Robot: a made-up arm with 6 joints.
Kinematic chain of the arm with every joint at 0, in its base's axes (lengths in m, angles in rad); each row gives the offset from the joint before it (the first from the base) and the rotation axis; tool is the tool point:
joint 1: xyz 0 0 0.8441 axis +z
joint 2: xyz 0.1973 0 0 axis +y
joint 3: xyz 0 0 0.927 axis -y
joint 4: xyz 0 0 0.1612 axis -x
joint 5: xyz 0.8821 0 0 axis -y
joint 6: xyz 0.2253 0 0 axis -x
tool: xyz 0 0 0
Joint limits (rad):
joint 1: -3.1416..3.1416
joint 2: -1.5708..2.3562
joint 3: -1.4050..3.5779
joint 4: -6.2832..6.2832
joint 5: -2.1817..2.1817
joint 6: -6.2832..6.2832
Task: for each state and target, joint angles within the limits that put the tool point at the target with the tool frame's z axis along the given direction. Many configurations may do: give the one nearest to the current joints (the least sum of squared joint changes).
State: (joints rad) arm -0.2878 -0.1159 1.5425 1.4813 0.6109 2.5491
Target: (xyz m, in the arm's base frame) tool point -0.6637 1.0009 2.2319 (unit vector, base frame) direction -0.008 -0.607 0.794
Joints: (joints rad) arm -0.9432 -0.4948 1.9519 1.3350 0.2325 2.1946
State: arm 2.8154 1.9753 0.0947 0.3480 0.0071 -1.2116
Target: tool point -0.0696 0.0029 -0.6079 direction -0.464 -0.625 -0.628
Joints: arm 3.1392 2.3542 -0.1369 1.1186 -0.0135 -0.4421
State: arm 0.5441 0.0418 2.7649 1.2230 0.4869 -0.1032
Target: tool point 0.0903 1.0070 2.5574 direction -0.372 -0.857 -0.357
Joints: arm 1.3519 0.7773 1.9433 0.8667 0.8632 -0.4343
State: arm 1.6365 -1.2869 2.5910 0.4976 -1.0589 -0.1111
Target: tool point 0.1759 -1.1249 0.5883 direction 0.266 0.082 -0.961
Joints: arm 1.6615 -0.9346 3.1656 0.3887 -1.0310 -0.4994
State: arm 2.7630 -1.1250 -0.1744 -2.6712 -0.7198 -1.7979
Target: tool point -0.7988 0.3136 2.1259 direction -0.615 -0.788 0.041
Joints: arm 2.8163 -0.3379 -0.2856 -3.3534 -1.0861 -1.1856
